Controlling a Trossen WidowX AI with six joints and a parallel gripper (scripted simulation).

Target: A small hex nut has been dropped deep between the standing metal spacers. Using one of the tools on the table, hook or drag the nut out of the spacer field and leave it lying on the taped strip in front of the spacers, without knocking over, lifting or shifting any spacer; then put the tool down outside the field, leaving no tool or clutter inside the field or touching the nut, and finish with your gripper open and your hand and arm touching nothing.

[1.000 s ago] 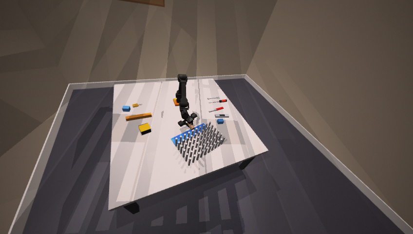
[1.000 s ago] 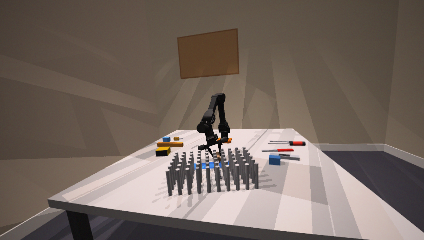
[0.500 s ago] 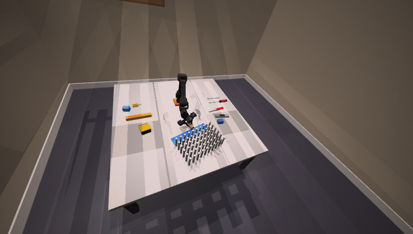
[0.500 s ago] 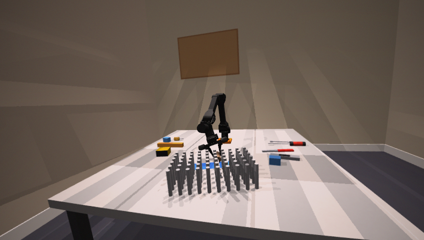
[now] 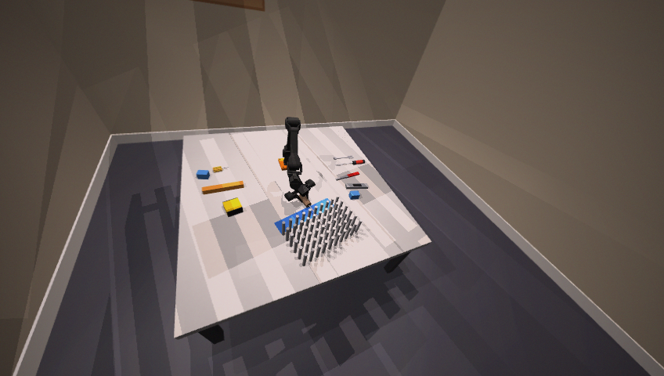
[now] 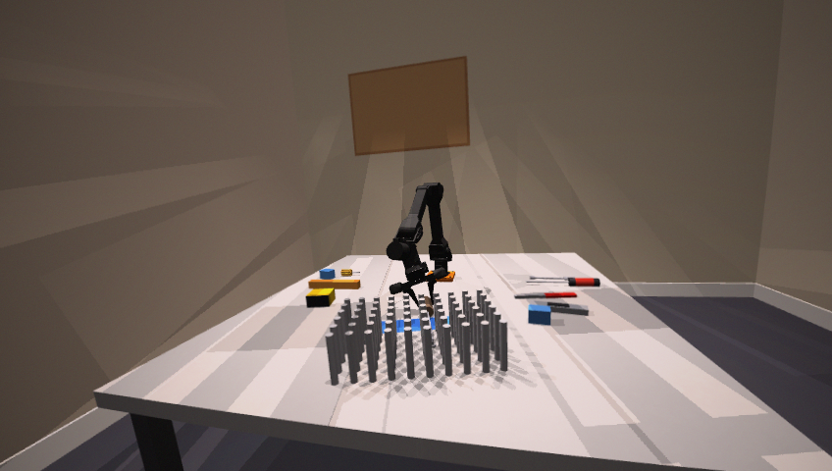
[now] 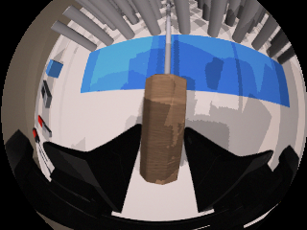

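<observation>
The blue taped strip lies 9 cm ahead of my gripper tip and 2 cm below it. From my gripper tip the other things lie so: grey tool (38 cm to the left, 11 cm behind); then red-handled tool (34 cm to the left, 21 cm behind, 1 cm below); then wooden-handled tool (10 cm ahead, 4 cm to the left).
</observation>
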